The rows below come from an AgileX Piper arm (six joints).
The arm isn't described. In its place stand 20 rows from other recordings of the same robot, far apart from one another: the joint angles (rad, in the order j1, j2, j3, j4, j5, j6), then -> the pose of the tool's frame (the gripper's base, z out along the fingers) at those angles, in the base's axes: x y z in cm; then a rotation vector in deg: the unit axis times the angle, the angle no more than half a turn.
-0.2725 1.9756 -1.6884 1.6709 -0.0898 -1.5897 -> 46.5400, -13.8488, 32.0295, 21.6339, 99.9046, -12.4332
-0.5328 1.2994 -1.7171 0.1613 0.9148 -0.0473 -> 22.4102, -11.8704, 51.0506, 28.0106, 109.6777, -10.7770
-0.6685 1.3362 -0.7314 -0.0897 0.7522 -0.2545 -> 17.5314, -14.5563, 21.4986, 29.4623, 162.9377, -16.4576
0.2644 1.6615 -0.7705 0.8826 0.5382 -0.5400 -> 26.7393, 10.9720, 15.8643, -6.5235, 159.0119, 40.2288
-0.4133 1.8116 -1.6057 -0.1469 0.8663 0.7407 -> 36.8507, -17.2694, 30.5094, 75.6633, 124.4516, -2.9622
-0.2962 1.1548 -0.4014 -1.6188 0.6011 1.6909 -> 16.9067, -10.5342, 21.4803, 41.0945, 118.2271, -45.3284
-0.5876 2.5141 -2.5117 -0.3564 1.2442 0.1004 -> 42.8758, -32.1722, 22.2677, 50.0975, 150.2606, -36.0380
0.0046 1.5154 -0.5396 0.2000 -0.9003 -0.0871 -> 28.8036, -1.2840, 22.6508, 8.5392, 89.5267, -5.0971
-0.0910 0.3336 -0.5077 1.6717 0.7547 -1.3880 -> 5.0240, 5.7697, 36.1168, -23.3879, 73.2181, 37.1871
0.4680 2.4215 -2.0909 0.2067 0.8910 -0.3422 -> 46.2214, 24.9901, 16.0097, -54.2681, 145.1349, 16.8504
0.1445 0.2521 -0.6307 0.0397 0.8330 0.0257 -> 3.4476, 0.7717, 33.0480, -6.2387, 111.0208, 9.1347
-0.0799 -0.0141 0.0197 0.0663 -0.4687 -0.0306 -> 4.2424, -0.6129, 24.7479, 4.7337, 58.3552, -3.5565
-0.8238 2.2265 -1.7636 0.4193 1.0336 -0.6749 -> 33.6737, -31.6799, 16.8222, 26.4787, 155.8761, 13.4063
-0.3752 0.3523 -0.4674 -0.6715 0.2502 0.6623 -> 6.8739, -4.2140, 32.9043, 24.0164, 87.3279, -23.5259
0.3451 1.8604 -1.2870 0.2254 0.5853 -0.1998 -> 36.6767, 14.3787, 20.6117, -29.2467, 148.6939, 15.8420
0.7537 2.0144 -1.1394 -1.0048 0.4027 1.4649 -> 30.7926, 24.7716, 12.6439, -11.2851, 142.8094, 4.3061
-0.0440 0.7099 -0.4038 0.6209 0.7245 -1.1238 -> 11.7824, 2.9934, 24.0672, -48.4193, 124.7316, 8.3853
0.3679 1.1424 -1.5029 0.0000 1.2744 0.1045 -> 18.2856, 7.0482, 45.7342, -18.1262, 136.8356, 12.6044
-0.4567 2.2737 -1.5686 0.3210 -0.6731 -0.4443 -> 45.7307, -24.4639, 18.8814, 21.1022, 88.0042, -37.9478
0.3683 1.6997 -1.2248 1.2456 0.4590 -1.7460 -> 34.6086, 17.4508, 28.0882, -64.7919, 99.9736, 20.3840
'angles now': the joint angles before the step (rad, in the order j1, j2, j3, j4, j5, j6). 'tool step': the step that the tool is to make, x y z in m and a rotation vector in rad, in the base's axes. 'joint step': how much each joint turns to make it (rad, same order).
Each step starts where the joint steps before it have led.
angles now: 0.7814, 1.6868, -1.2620, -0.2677, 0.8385, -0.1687
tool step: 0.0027, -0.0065, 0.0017, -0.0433, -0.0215, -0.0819
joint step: 0.0001, 0.0000, -0.0051, -0.0866, 0.0478, 0.1078
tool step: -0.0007, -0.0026, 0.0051, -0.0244, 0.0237, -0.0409
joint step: -0.0001, 0.0001, -0.0252, 0.0001, 0.0689, 0.0201
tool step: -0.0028, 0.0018, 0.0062, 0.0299, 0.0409, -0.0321
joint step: 0.0000, -0.0030, -0.0271, 0.0550, 0.0413, 0.0039
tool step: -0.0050, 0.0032, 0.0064, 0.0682, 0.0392, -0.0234
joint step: 0.0001, -0.0133, -0.0126, 0.0787, 0.0062, 0.0016
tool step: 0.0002, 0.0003, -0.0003, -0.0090, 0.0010, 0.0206
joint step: -0.0001, 0.0022, -0.0020, 0.0019, 0.0026, -0.0234
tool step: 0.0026, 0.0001, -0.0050, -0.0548, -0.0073, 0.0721
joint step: -0.0001, 0.0150, 0.0003, -0.0225, 0.0043, -0.0722
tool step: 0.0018, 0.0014, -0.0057, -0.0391, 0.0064, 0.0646
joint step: 0.0000, 0.0166, -0.0001, -0.0036, 0.0018, -0.0684
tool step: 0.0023, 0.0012, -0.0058, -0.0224, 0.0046, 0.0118
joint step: 0.0001, 0.0173, -0.0003, -0.0106, 0.0000, -0.0092
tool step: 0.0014, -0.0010, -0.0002, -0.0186, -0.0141, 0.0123
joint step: 0.0000, 0.0015, 0.0004, -0.0226, -0.0002, -0.0060
